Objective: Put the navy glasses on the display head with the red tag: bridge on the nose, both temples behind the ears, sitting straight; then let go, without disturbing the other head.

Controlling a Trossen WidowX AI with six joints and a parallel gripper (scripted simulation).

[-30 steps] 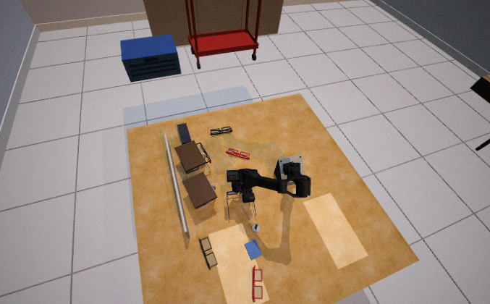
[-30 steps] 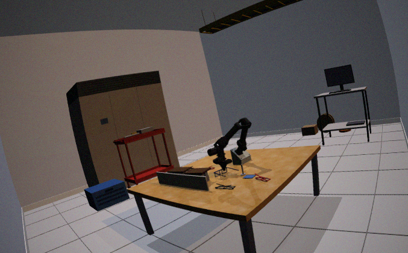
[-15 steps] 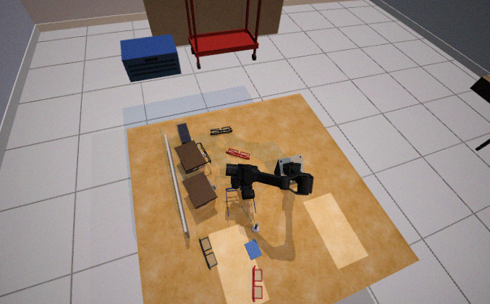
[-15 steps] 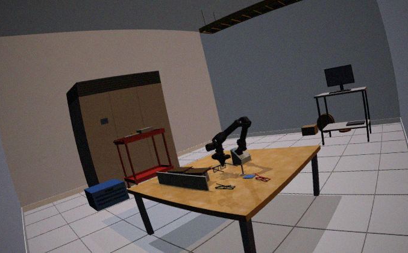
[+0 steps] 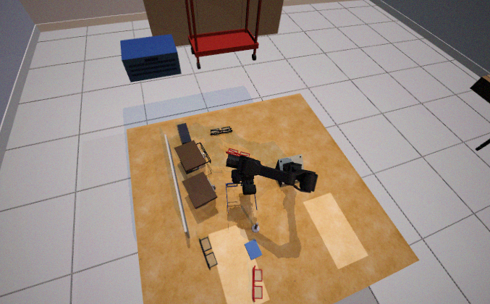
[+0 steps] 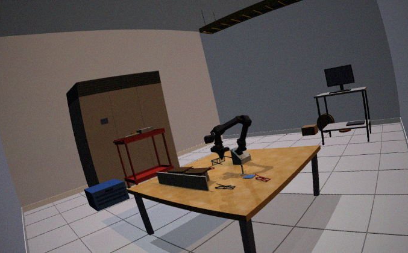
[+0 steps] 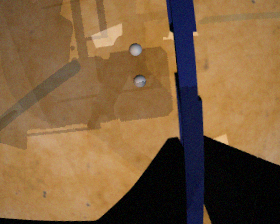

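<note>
The dark display head lies 210 mm ahead of my gripper tip, 50 mm to the right of it and 60 mm below it. From my gripper tip the other things lie so: blue square tag: 40 mm ahead, 290 mm to the left, 120 mm below.
</note>
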